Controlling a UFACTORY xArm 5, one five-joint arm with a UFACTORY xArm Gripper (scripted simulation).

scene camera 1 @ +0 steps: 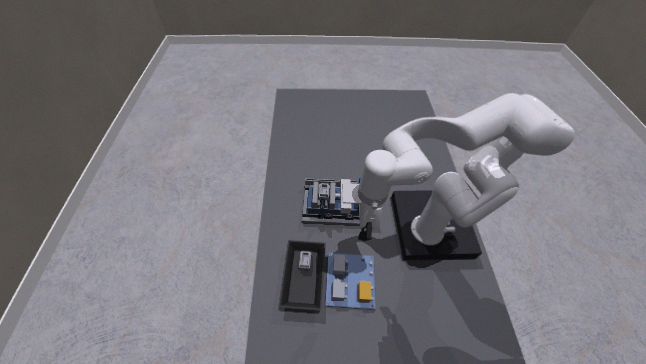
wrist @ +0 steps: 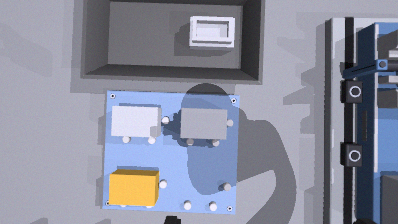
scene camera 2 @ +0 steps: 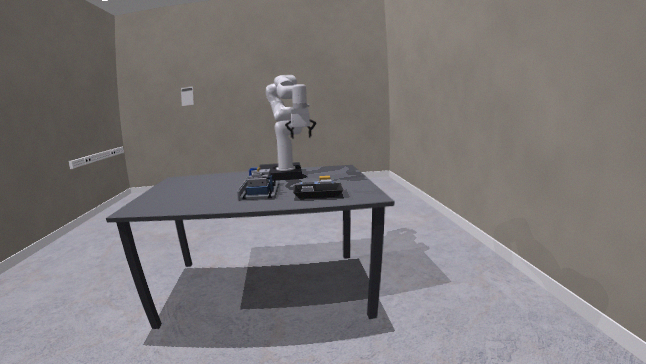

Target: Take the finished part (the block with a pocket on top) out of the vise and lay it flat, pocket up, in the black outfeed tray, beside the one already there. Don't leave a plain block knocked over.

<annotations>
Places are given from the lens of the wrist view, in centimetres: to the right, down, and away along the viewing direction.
brass block [wrist: 127, 187]: -9, 10, 37
plain block [wrist: 196, 123]: 0, 2, 37
</annotations>
